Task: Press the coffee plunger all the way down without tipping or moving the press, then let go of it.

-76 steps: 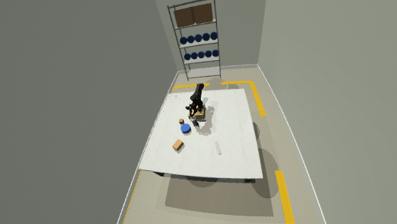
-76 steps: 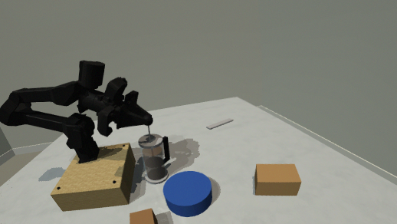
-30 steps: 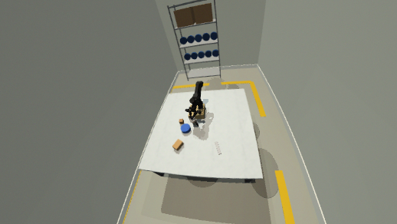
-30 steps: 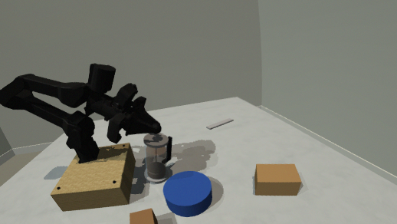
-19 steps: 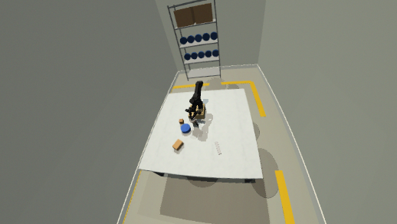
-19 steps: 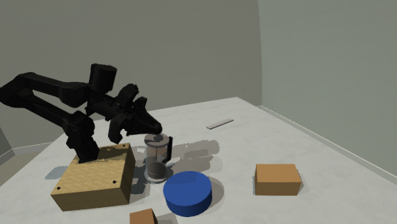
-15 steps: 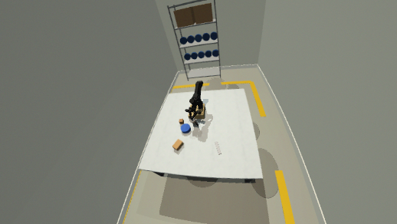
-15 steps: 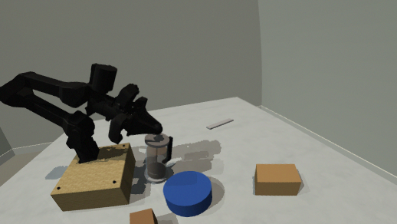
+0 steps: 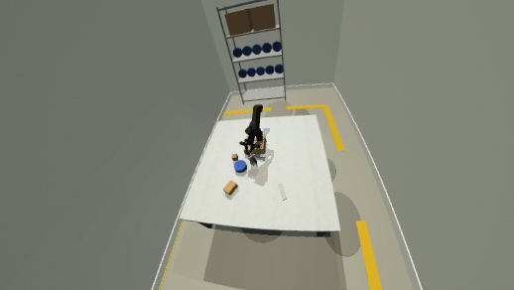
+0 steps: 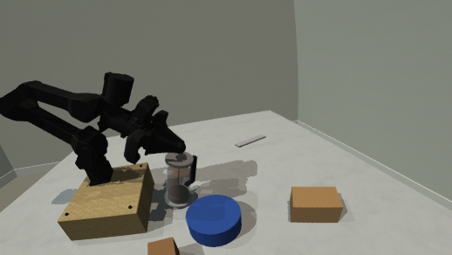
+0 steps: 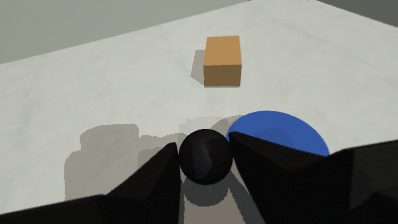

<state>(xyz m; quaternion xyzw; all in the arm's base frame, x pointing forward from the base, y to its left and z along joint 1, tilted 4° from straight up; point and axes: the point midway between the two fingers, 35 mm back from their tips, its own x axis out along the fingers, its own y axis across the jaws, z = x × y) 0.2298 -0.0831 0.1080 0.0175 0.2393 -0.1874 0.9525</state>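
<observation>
The glass coffee press lies 20 mm behind my gripper tip, 20 mm to the left of it and 80 mm below it. Round my gripper tip: thin pale bar 310 mm ahead, 260 mm to the left, 160 mm below.
</observation>
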